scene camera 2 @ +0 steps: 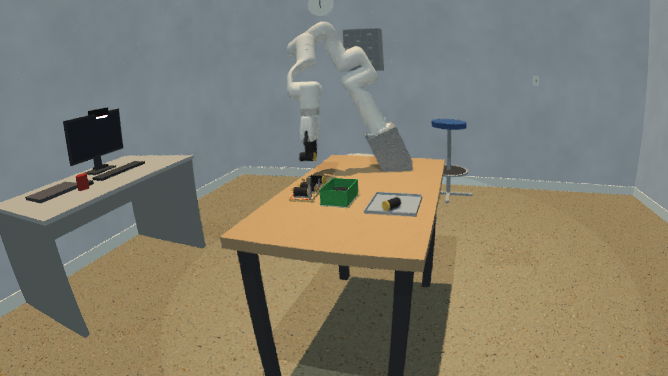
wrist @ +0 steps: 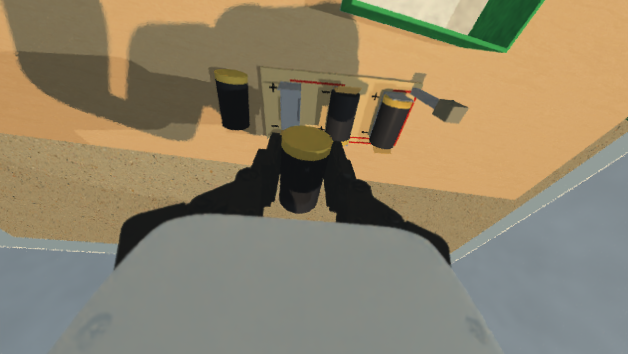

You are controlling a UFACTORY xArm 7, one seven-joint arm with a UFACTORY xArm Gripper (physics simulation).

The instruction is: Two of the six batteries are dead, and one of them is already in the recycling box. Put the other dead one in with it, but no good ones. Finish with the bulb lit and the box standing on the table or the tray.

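Frame: origin at the arm's base, x back, y right, z up, level; millimetres.
Where they show: gripper, between the fingertips: (scene camera 2: 311,158) (wrist: 304,154); arm's base, origin of its link: (scene camera 2: 379,130).
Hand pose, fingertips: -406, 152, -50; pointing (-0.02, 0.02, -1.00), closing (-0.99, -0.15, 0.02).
Each offset is from my fingertips to the top centre of the thing, as dx, dy, dz. "*": to the spot under its first point. Level surfaces: height alone.
My gripper (scene camera 2: 308,150) (wrist: 304,154) is shut on a black battery with a gold end {-2, +14, +22} (wrist: 302,172) and holds it above the table's far left part. Below it is the battery holder (wrist: 312,107), with an empty left slot and batteries in the middle slot {* -44, -11, -87} (wrist: 343,114) and the right slot {* -104, -20, -88} (wrist: 391,121). Another battery {+84, +22, -98} (wrist: 232,100) lies left of the holder in the wrist view. The green recycling box {-79, -153, -72} (scene camera 2: 339,194) (wrist: 440,35) stands on the table beside the holder; something dark shows inside. One battery {-120, -366, -95} (scene camera 2: 391,203) lies on the tray {* -119, -438, -130} (scene camera 2: 411,210). I cannot tell whether the bulb is lit.
A lever with a grey block {* -122, -56, -41} (wrist: 450,111) sticks out at the holder's right end in the wrist view. The wooden table {dz -132} (scene camera 2: 320,235) has its edge near the holder. A desk (scene camera 2: 165,167) with a monitor (scene camera 2: 95,137) stands left, and a blue stool (scene camera 2: 449,123) stands behind the table at the right.
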